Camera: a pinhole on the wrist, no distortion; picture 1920 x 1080 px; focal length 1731.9 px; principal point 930.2 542.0 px. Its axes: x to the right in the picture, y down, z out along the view. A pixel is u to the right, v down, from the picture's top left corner.
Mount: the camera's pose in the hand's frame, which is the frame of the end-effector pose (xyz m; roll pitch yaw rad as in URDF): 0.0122 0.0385 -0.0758 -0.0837 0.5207 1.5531
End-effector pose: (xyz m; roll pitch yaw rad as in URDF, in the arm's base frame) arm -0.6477 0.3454 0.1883 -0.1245 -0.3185 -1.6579
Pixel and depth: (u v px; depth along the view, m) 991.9 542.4 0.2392
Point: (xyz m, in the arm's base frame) -0.4658 0.3680 0.2865
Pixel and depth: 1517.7 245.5 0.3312
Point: -0.3301 0.3118 0.3166
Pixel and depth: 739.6 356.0 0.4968
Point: -0.3562 0.4045 0.5312
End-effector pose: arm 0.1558 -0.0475 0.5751 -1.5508 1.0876 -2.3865
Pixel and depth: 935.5 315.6 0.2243
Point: 0.3277 -0.0545 0.4841
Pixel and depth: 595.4 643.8 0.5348
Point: 0.6101 -0.2239 0.5336
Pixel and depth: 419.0 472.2 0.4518
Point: 0.5121 -0.2412 0.5148
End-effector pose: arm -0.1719 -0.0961 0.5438 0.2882 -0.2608 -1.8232
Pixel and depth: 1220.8 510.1 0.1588
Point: -0.0500 -0.1082 0.6282
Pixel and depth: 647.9 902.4 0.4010
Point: -0.0411 0.0614 0.8421
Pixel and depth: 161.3 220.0 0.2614
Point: -0.1612 -0.0789 0.7687
